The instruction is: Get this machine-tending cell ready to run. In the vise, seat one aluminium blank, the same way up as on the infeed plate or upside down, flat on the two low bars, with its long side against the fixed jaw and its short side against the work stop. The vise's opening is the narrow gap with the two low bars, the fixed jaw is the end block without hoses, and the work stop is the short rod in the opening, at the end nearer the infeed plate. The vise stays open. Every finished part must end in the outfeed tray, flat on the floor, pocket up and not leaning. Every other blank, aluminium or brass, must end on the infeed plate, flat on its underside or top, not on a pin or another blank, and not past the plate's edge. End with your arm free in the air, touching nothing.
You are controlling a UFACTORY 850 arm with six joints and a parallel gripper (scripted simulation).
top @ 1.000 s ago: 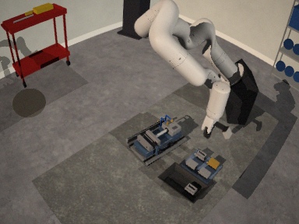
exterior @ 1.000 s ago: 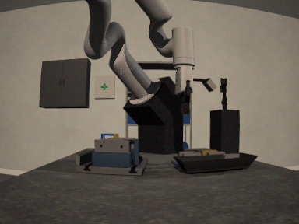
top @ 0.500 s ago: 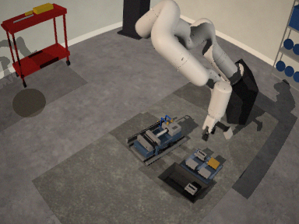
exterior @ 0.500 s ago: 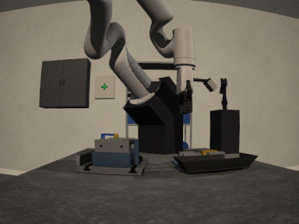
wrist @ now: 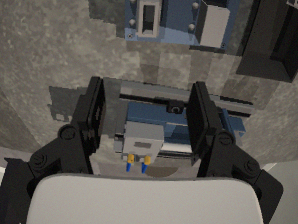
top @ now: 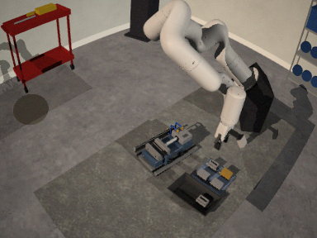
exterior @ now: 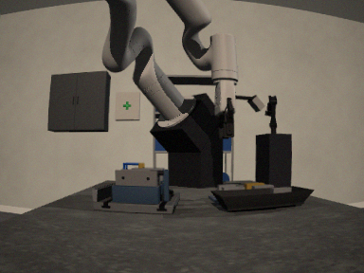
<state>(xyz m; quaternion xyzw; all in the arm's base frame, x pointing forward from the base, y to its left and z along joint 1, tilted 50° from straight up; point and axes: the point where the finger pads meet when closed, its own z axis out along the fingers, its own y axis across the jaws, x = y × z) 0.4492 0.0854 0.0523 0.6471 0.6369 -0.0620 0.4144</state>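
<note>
My gripper is now 20 mm short of the brass blank, 90 mm to the right of it and 170 mm above it. From my hand the other things lie so: vise: 40 mm ahead, 260 mm to the right, 160 mm below.
</note>
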